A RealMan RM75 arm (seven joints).
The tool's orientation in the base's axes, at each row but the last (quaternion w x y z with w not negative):
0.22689, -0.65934, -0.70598, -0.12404
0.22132, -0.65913, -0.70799, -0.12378
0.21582, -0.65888, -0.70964, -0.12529
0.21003, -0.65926, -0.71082, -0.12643
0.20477, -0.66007, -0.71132, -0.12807
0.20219, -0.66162, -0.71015, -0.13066
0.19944, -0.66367, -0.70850, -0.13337
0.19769, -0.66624, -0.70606, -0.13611
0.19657, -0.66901, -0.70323, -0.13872
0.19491, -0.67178, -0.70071, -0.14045
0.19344, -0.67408, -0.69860, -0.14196
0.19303, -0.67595, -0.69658, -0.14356
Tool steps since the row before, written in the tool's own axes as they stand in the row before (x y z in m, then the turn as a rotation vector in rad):
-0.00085, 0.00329, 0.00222, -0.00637, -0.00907, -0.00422
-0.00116, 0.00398, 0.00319, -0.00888, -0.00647, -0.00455
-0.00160, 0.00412, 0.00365, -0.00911, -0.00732, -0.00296
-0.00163, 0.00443, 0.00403, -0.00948, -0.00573, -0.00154
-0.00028, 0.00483, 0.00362, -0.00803, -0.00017, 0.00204
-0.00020, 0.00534, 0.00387, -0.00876, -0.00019, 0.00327
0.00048, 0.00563, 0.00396, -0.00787, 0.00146, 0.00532
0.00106, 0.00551, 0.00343, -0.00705, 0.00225, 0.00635
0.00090, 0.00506, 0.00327, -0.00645, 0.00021, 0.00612
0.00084, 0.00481, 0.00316, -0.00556, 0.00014, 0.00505
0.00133, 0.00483, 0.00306, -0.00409, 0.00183, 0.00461
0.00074, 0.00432, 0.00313, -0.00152, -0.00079, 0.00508
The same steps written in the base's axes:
0.00292, 0.00064, -0.00274, -0.00812, -0.00848, 0.00170
0.00349, 0.00087, -0.00380, -0.00542, -0.01058, 0.00049
0.00362, 0.00069, -0.00439, -0.00647, -0.01013, -0.00092
0.00393, 0.00084, -0.00473, -0.00507, -0.00965, -0.00250
0.00436, 0.00185, -0.00375, -0.00006, -0.00621, -0.00548
0.00487, 0.00206, -0.00395, -0.00019, -0.00630, -0.00691
0.00516, 0.00269, -0.00371, 0.00120, -0.00445, -0.00844
0.00511, 0.00292, -0.00294, 0.00186, -0.00319, -0.00903
0.00472, 0.00263, -0.00282, -0.00017, -0.00290, -0.00841
0.00451, 0.00247, -0.00272, -0.00017, -0.00261, -0.00704
0.00455, 0.00283, -0.00240, 0.00153, -0.00142, -0.00608
0.00406, 0.00229, -0.00269, -0.00115, 0.00096, -0.00515

